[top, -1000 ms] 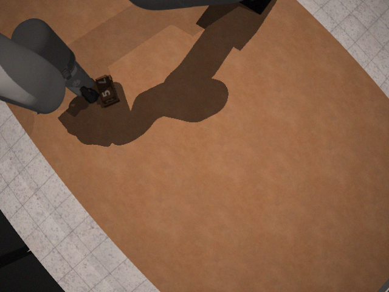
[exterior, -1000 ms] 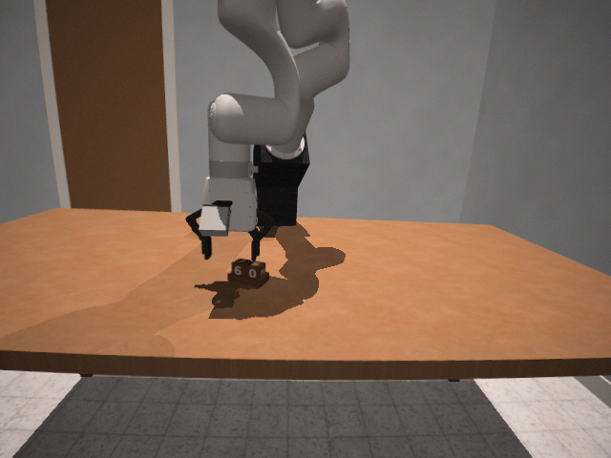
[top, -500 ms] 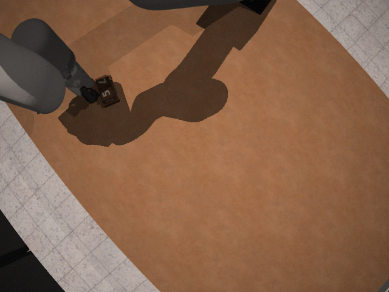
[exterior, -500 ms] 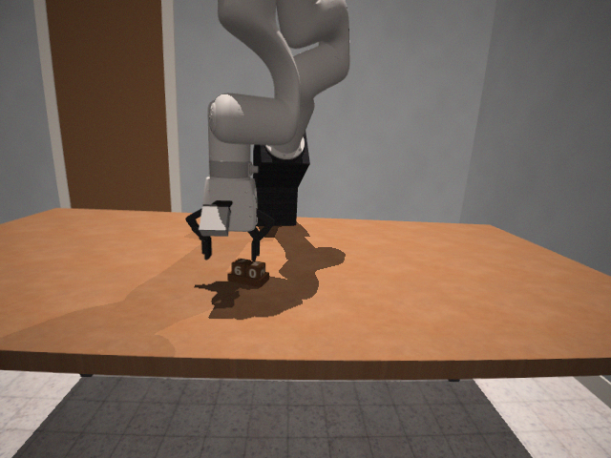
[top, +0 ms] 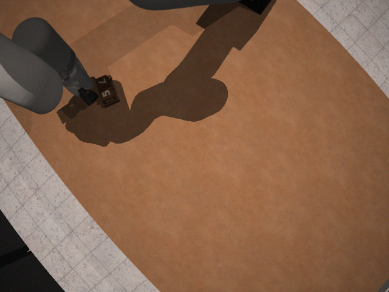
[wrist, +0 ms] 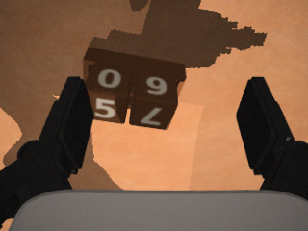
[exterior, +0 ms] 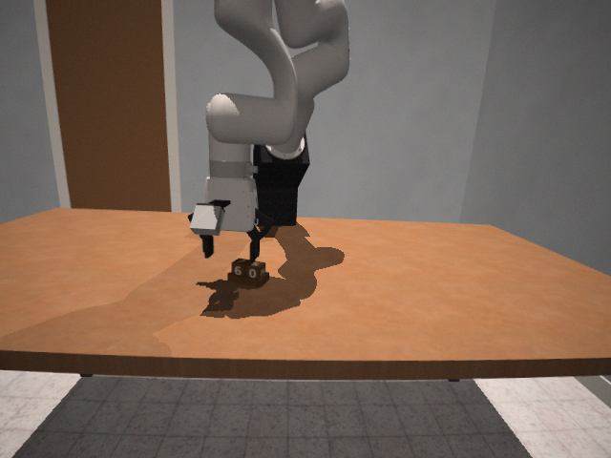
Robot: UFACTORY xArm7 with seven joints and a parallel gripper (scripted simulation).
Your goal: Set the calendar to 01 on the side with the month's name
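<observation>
Right now the cube is 5 cm below my hand, 4 cm behind it and 2 cm to the left of it. From my hand the other things lie so: calendar tray 6 cm below, 3 cm to the left, 3 cm behind.
</observation>
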